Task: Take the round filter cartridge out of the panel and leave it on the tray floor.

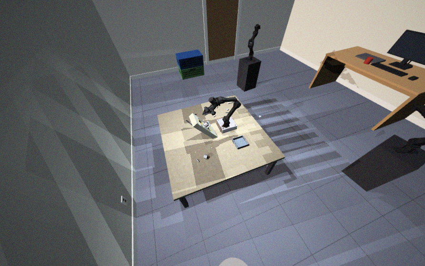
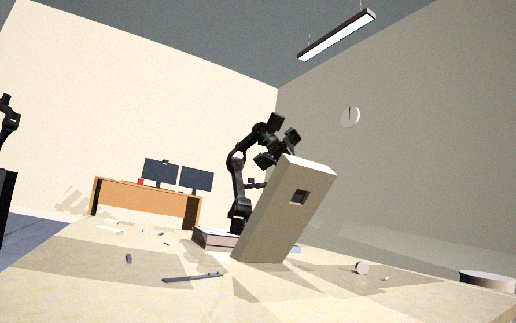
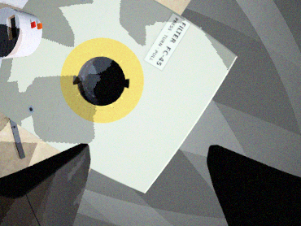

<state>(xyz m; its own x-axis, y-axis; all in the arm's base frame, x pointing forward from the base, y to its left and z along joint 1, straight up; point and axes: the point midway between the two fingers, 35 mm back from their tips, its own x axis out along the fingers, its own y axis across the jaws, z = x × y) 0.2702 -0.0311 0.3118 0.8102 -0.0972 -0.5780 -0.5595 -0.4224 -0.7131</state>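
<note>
The round filter cartridge is 3 cm behind my gripper tip, 1 cm to the left of it and 16 cm below it. Also, from my gripper tip: service panel 2 cm ahead, 18 cm below; then blue-floored tray 32 cm behind, 32 cm to the left, 35 cm below.
</note>
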